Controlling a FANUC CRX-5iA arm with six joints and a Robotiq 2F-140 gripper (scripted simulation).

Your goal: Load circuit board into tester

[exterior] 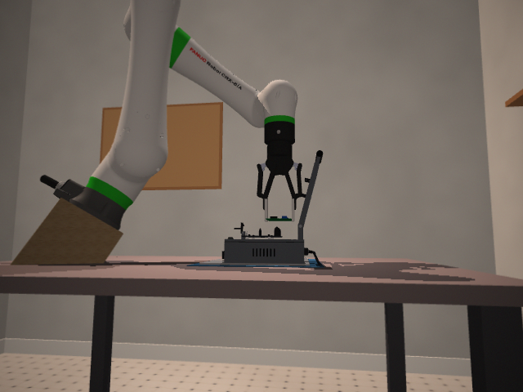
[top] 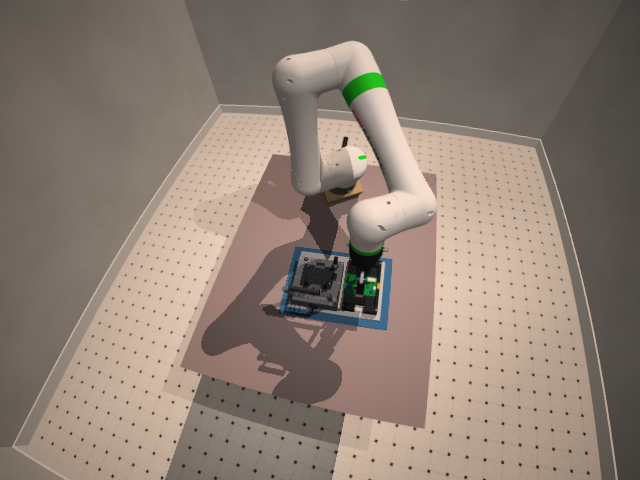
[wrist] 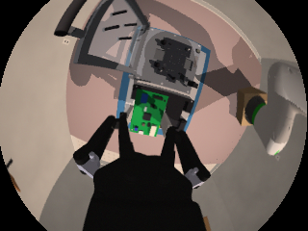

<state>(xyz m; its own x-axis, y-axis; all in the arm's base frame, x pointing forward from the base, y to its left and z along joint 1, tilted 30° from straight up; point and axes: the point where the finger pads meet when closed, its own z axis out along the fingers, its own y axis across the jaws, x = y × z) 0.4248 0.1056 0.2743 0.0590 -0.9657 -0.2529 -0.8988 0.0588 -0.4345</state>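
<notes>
Now: the tester 120 mm to the right of my hand and 30 mm below it. Also, from my hand: latch hook (90 mm behind, 110 mm to the right, 50 mm below); then tester plate (20 mm behind, 160 mm to the right, 70 mm below); then green circuit board (20 mm below).
</notes>
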